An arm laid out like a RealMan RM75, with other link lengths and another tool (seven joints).
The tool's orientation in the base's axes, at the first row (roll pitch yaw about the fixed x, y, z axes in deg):
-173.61 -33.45 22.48
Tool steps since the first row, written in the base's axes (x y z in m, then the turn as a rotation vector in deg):
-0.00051 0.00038 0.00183 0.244 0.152 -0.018
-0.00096 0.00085 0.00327 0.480 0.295 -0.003
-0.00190 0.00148 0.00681 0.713 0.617 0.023
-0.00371 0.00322 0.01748 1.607 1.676 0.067
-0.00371 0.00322 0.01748 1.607 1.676 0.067
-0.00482 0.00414 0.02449 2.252 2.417 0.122
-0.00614 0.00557 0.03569 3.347 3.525 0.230
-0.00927 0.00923 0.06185 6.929 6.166 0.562
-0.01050 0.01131 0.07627 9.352 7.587 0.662
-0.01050 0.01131 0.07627 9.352 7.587 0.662
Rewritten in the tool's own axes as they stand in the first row. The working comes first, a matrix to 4 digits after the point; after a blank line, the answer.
The tool's axes in the first row as the columns of a matrix, in the base's axes (used below as rounded here):
0.7710 0.4367 0.4636
0.3190 -0.8948 0.3123
0.5512 -0.0929 -0.8292

0.00074 -0.00073 -0.00164 0.227 -0.028 0.176
0.00133 -0.00148 -0.00289 0.463 -0.054 0.317
0.00276 -0.00279 -0.00607 0.759 -0.243 0.504
0.00780 -0.00613 -0.01521 1.811 -0.804 1.213
0.00780 -0.00613 -0.01521 1.811 -0.804 1.213
0.01110 -0.00808 -0.02125 2.575 -1.191 1.698
0.01672 -0.01098 -0.03070 3.832 -1.714 2.462
0.02989 -0.01805 -0.05270 7.619 -2.544 4.672
0.03755 -0.02179 -0.06458 9.996 -2.766 6.156
0.03755 -0.02179 -0.06458 9.996 -2.766 6.156

